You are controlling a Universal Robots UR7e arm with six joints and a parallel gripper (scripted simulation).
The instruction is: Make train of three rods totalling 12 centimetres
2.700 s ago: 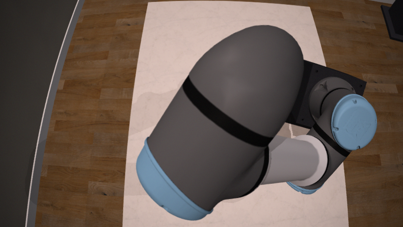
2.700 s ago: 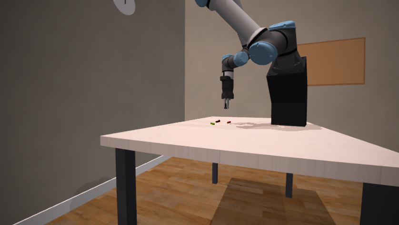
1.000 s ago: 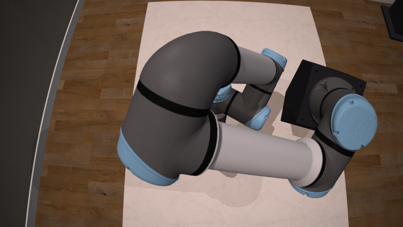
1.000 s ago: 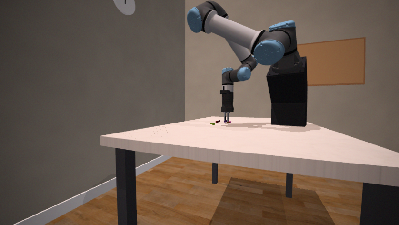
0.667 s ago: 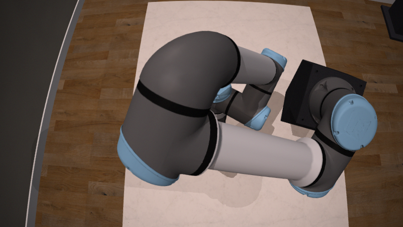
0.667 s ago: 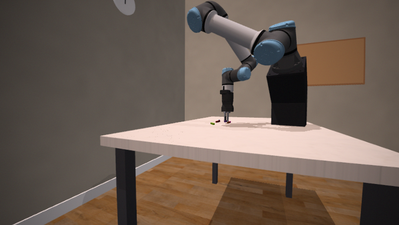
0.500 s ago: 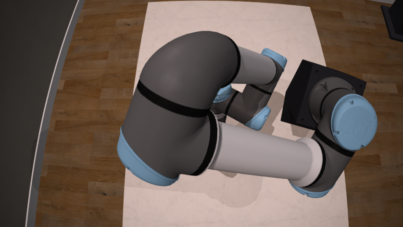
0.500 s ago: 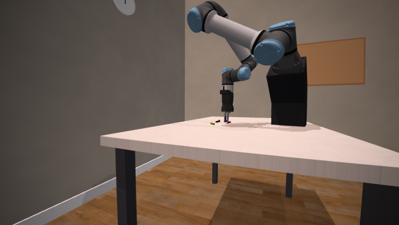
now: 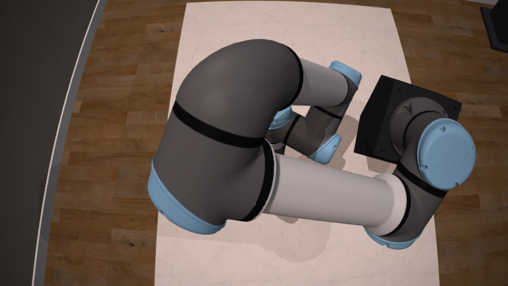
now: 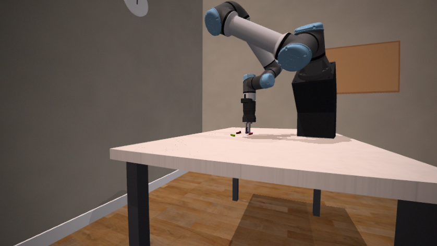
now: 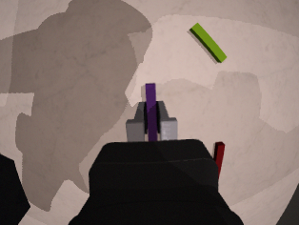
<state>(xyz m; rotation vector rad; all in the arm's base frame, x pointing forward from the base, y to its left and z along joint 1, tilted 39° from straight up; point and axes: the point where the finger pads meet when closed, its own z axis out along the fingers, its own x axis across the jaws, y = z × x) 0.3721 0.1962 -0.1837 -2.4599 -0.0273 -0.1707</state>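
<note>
My gripper is now 10 mm above the purple rod. From my hand the other things lie so: magenta rod: 10 mm ahead, 80 mm to the right, 30 mm below; then orange rod: 50 mm to the right, 30 mm below; then lime rod: 60 mm ahead, 80 mm to the left, 30 mm below.
</note>
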